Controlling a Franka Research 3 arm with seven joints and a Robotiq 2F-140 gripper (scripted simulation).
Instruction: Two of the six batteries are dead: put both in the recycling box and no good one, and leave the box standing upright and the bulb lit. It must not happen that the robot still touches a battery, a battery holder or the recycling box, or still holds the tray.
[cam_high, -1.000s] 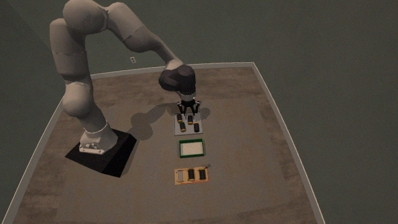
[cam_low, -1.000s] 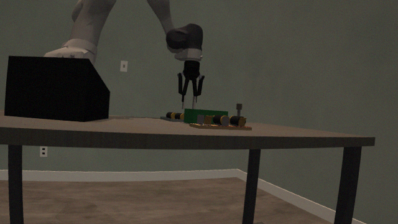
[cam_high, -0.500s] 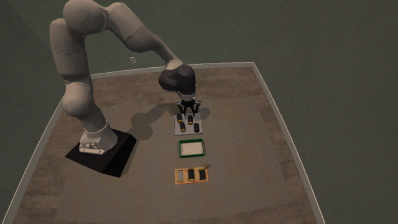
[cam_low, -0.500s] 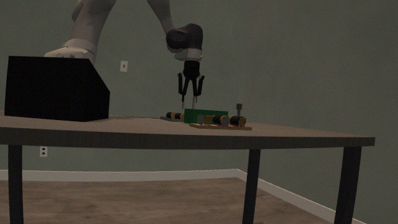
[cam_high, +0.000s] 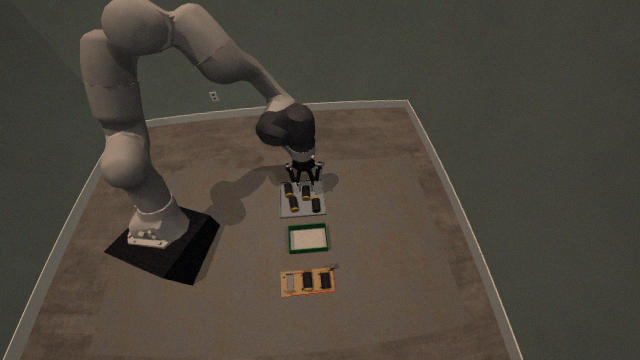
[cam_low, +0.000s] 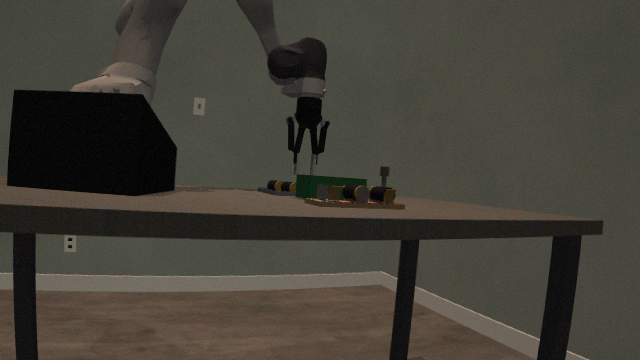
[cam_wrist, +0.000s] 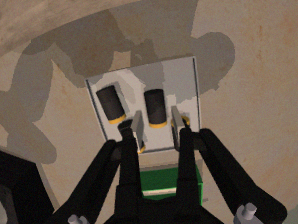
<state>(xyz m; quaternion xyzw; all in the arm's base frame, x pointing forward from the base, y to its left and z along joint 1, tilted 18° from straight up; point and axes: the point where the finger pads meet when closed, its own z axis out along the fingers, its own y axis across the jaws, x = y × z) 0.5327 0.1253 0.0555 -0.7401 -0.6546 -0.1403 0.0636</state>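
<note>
The grey tray lies 20 mm behind my hand, 10 mm to the right of it and 80 mm below it. Also, from my hand: holder 40 mm behind, 370 mm to the right, 80 mm below; then green recycling box 20 mm behind, 210 mm to the right, 70 mm below; then bulb 50 mm ahead, 340 mm to the right, 10 mm below.
</note>
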